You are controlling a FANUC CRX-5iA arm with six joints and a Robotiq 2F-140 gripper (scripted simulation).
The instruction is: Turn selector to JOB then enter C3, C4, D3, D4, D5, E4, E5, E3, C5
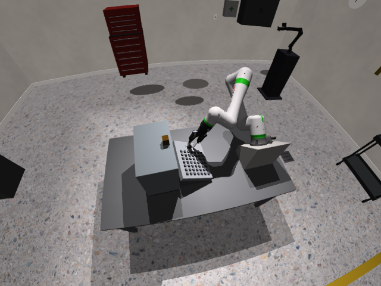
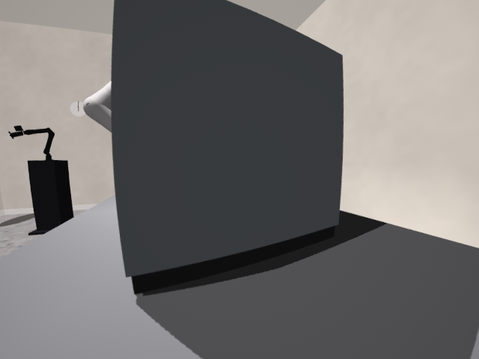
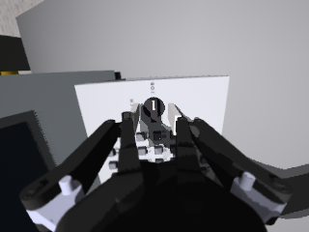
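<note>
My gripper is now 30 mm above the black selector knob and 20 mm short of it. The rest, counted from my hand: key 190 mm to the left, 40 mm below; then white keypad panel 110 mm to the left, 80 mm below, 30 mm ahead.
</note>
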